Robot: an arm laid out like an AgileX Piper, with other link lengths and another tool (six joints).
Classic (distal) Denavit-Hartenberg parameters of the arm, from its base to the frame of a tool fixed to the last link. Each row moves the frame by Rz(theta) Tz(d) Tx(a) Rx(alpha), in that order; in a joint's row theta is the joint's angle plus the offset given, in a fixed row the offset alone. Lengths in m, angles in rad.
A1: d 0.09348  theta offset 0  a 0  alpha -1.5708
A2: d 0  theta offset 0.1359  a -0.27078  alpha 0
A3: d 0  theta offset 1.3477  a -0.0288  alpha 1.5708
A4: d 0.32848  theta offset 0  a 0  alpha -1.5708
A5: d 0  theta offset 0  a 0  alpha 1.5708
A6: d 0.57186  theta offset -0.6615  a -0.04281  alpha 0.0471
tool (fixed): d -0.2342  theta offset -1.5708  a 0  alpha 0
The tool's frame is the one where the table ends.
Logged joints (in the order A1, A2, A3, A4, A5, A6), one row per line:
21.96, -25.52, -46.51, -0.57, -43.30, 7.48
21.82, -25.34, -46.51, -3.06, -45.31, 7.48
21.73, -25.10, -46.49, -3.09, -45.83, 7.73
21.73, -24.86, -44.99, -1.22, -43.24, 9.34
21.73, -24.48, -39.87, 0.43, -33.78, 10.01
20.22, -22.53, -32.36, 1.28, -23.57, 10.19
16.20, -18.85, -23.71, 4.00, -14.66, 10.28
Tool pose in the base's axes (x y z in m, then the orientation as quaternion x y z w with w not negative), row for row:
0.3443, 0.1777, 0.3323, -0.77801, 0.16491, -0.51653, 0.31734
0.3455, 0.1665, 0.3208, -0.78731, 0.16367, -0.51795, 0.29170
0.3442, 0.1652, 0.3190, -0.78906, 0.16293, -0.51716, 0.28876
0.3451, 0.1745, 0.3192, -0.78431, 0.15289, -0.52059, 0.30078
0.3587, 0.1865, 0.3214, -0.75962, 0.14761, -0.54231, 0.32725
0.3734, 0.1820, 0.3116, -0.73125, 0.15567, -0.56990, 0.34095
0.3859, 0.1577, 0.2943, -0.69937, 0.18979, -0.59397, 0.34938
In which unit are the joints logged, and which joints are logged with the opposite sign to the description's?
The joints are logged in degrees. Opposite sign: A2, A5, A6.
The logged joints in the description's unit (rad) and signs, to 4 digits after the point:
0.3833, 0.4454, -0.8118, -0.0099, 0.7557, -0.1306
0.3808, 0.4423, -0.8118, -0.0534, 0.7908, -0.1306
0.3793, 0.4381, -0.8114, -0.0539, 0.7999, -0.1349
0.3793, 0.4339, -0.7852, -0.0213, 0.7547, -0.1630
0.3793, 0.4273, -0.6959, 0.0075, 0.5896, -0.1747
0.3529, 0.3932, -0.5648, 0.0223, 0.4114, -0.1778
0.2827, 0.3290, -0.4138, 0.0698, 0.2559, -0.1794

